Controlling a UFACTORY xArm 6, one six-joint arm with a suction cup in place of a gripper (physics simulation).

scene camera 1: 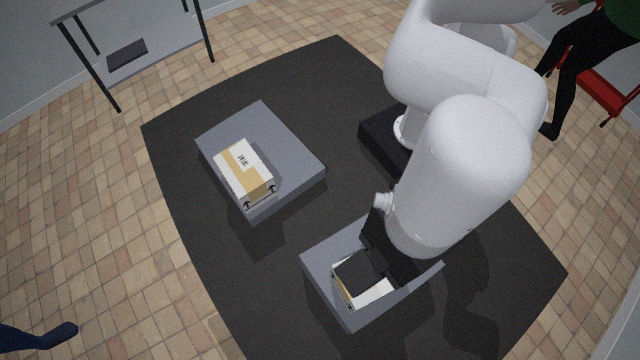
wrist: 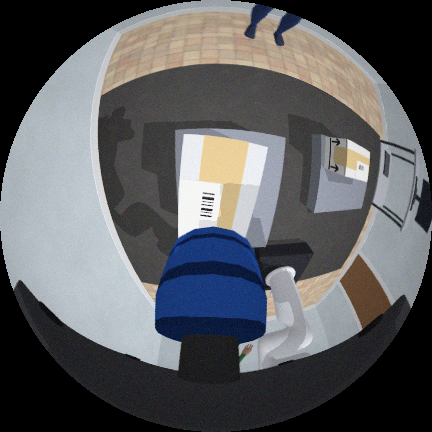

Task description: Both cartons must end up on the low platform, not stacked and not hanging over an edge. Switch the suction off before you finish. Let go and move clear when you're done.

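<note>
A white carton with a tan band lies flat on the taller grey platform. Another carton of the same look lies on the low grey platform, towards one end. My blue suction cup is over the near end of the carton on the taller platform in the wrist view and covers that end. The carton rests on its platform and does not hang from the cup. The cup's lip is hidden in the scene view, so any gap above the carton cannot be judged.
The black robot base stands on the dark mat, beside both platforms. A metal table stands at the upper left beyond the mat. A person is near a red rack at the upper right.
</note>
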